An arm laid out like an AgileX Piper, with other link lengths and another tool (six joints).
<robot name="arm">
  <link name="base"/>
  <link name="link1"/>
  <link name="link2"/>
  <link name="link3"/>
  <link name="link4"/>
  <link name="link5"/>
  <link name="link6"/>
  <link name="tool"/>
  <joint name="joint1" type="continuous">
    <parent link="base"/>
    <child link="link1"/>
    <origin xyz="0 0 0.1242" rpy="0 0 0"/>
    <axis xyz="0 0 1"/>
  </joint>
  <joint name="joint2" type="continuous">
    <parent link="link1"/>
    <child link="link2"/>
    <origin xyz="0 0 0" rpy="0 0 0"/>
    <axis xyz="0 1 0"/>
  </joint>
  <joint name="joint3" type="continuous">
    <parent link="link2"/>
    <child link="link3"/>
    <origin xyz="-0.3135 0 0.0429" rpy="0 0 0"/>
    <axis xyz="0 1 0"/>
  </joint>
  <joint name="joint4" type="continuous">
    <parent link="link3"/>
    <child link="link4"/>
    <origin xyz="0.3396 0 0.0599" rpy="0 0 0"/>
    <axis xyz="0.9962 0 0.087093"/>
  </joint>
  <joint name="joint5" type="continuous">
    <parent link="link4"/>
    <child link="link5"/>
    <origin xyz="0 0 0" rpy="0 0 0"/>
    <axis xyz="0 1 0"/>
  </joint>
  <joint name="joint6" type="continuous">
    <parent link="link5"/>
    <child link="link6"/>
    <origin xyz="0.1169 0 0.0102" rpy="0 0 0"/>
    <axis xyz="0.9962 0 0.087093"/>
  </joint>
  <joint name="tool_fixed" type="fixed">
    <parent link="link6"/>
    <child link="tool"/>
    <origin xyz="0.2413 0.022 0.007" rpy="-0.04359 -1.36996 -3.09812"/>
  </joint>
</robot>
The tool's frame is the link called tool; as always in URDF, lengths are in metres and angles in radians. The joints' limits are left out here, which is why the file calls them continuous.
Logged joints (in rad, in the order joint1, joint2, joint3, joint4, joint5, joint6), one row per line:
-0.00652 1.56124 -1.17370 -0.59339 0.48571 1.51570
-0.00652 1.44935 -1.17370 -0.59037 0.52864 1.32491
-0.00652 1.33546 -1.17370 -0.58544 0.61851 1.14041
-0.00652 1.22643 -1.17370 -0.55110 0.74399 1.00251
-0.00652 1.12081 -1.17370 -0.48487 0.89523 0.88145
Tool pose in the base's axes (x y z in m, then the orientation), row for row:
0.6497 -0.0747 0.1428 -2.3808 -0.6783 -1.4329
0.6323 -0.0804 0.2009 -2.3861 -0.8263 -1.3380
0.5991 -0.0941 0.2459 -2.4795 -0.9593 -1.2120
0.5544 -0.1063 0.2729 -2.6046 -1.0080 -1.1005
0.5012 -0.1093 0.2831 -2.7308 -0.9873 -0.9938
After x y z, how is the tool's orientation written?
As angles about the fixed x, y, z axes (roll, pitch, yaw), in radians.
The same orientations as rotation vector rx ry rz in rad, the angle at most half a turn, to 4 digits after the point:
-2.2428 1.4576 -1.4002
-2.3368 1.2668 -1.5450
2.4170 -1.1058 1.6309
2.4023 -1.0147 1.5830
2.4287 -0.9849 1.4906

